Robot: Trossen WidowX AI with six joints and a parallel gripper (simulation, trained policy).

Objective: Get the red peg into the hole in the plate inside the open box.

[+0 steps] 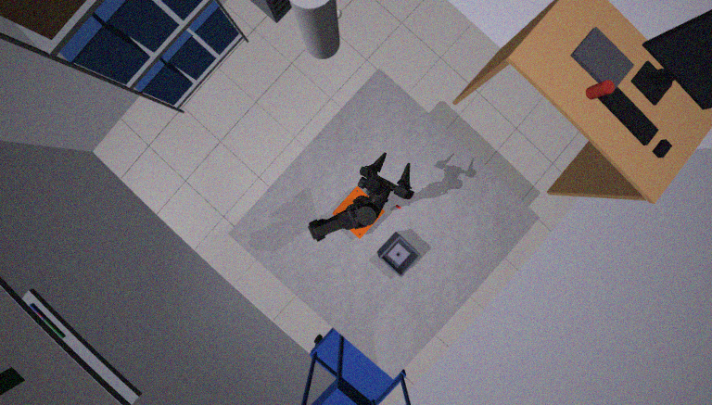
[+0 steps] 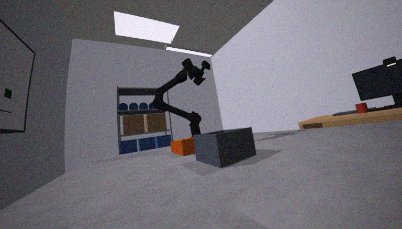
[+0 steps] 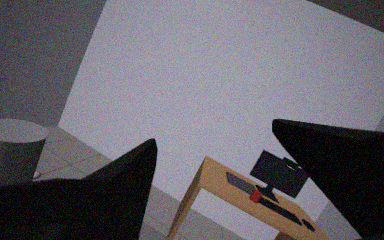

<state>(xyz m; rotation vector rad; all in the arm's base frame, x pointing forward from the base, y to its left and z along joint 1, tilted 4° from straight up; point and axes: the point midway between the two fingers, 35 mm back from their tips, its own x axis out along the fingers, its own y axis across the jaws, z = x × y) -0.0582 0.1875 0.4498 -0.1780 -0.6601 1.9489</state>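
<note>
My gripper tip is now 240 mm short of the red peg, 40 mm to the left of it and 500 mm above it. From my gripper tip the other things lie so: dark grey box: 440 mm ahead, 200 mm to the right, 510 mm below.
</note>
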